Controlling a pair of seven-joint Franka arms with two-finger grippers.
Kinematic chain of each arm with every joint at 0, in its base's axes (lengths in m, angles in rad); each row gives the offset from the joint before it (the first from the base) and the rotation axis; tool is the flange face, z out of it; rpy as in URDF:
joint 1: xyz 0 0 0.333 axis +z
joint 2: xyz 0 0 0 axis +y
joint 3: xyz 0 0 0.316 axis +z
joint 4: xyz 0.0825 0 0 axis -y
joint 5: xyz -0.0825 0 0.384 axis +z
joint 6: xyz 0 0 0 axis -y
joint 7: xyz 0.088 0 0 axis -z
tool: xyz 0 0 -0.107 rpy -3.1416 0 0
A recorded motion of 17 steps. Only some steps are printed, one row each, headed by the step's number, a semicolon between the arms.
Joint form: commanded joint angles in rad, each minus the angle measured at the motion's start. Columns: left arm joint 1, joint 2, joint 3, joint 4, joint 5, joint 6, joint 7; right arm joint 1, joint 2, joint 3, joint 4, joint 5, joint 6, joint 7.
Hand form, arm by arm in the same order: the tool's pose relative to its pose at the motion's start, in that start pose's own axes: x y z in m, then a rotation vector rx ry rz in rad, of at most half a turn. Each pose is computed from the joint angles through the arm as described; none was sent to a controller.
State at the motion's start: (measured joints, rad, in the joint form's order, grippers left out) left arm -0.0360 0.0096 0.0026 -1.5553 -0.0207 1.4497 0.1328; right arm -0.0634 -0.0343 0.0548 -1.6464 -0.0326 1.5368 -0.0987
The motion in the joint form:
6: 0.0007 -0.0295 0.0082 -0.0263 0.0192 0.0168 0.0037; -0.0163 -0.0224 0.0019 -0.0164 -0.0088 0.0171 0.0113
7: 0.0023 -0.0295 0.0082 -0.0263 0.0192 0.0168 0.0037; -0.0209 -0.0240 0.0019 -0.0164 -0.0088 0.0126 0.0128
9: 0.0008 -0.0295 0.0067 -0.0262 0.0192 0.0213 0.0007; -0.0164 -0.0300 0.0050 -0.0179 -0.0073 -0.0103 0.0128
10: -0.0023 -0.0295 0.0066 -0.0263 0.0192 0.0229 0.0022; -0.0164 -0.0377 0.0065 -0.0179 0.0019 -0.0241 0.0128
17: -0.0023 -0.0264 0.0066 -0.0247 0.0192 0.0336 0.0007; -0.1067 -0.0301 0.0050 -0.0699 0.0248 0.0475 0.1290
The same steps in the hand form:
6: -0.0087 -0.0059 -0.0044 0.0204 0.0175 -0.0072; -0.0063 0.0078 -0.0051 -0.0112 0.0215 0.0262
7: -0.0089 -0.0067 -0.0044 0.0203 0.0176 -0.0088; -0.0075 0.0102 -0.0054 -0.0107 0.0185 0.0324
9: -0.0082 -0.0052 -0.0048 0.0212 0.0221 -0.0088; -0.0113 0.0055 -0.0058 -0.0085 0.0005 0.0251
10: -0.0077 -0.0035 -0.0049 0.0218 0.0235 -0.0041; -0.0150 0.0032 -0.0085 0.0006 -0.0047 0.0235
17: -0.0056 -0.0038 -0.0050 0.0230 0.0326 -0.0055; -0.0130 0.0493 0.0153 0.0299 0.0063 0.2296

